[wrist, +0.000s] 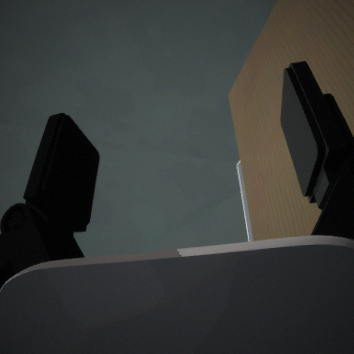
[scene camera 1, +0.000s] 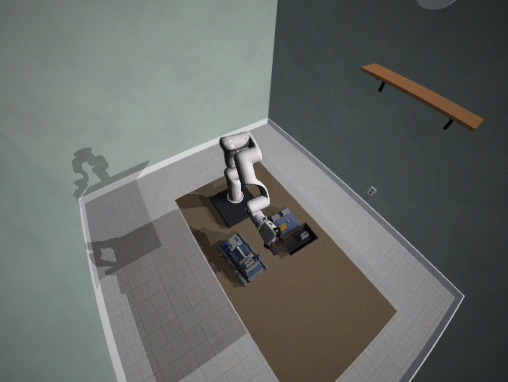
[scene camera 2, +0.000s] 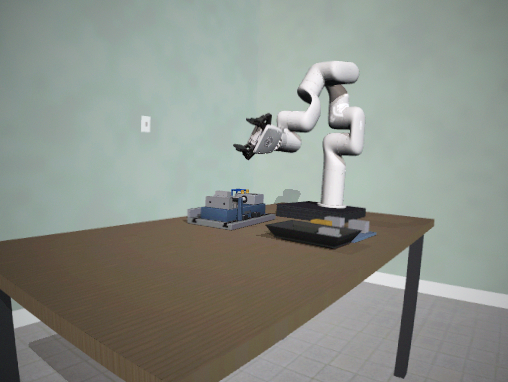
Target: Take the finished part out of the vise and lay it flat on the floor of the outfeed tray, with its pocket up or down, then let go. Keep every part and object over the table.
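Pixels of known places: gripper, between the fingertips: [wrist: 176, 113] [scene camera 1: 280, 249] [scene camera 2: 242, 134]; arm's base, origin of its link: [scene camera 1: 235, 196] [scene camera 2: 331, 206].
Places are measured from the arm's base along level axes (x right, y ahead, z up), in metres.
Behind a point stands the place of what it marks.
The vise [scene camera 1: 256, 271] {x 0.208, y 0.535, z 0.008 m} [scene camera 2: 216, 214] {x 0.200, y 0.533, z 0.000 m}, blue with grey jaws, stands on a grey base on the table. Whether a part sits between its jaws is too small to tell. The black outfeed tray [scene camera 1: 295, 244] {x -0.118, y 0.548, z -0.029 m} [scene camera 2: 300, 233] {x -0.144, y 0.598, z -0.007 m} stands apart from it, and a light grey piece [scene camera 1: 304, 234] {x -0.209, y 0.537, z -0.008 m} [scene camera 2: 330, 232] {x -0.213, y 0.553, z -0.002 m} with a dark mark lies inside. Whether this is the finished part, I cannot tell. My gripper [scene camera 1: 276, 245] {x 0.083, y 0.564, z 0.264 m} [scene camera 2: 242, 132] {x 0.083, y 0.564, z 0.264 m} [wrist: 176, 113] {x 0.083, y 0.564, z 0.264 m} is open and empty, tilted well above the table, higher than the vise. Neither vise nor tray shows in the wrist view.
A blue plate [scene camera 1: 289, 220] {x -0.212, y 0.387, z -0.034 m} [scene camera 2: 365, 237] {x -0.266, y 0.385, z -0.037 m} beside the tray bears grey blocks [scene camera 1: 284, 212] {x -0.209, y 0.327, z 0.003 m} [scene camera 2: 359, 225] {x -0.231, y 0.341, z -0.009 m} and an orange block [scene camera 1: 283, 227] {x -0.124, y 0.411, z 0.001 m} [scene camera 2: 321, 222] {x -0.130, y 0.420, z -0.001 m}. The arm's black base [scene camera 1: 230, 216] {x 0.123, y 0.123, z 0.006 m} [scene camera 2: 295, 211] {x 0.083, y 0.178, z -0.013 m} stands behind. The table [scene camera 1: 325, 300] {x -0.023, y 0.924, z -0.041 m} [scene camera 2: 150, 280] {x -0.058, y 1.054, z -0.041 m} has a long edge near the vise. A wooden shelf [scene camera 1: 422, 95] is on the wall.
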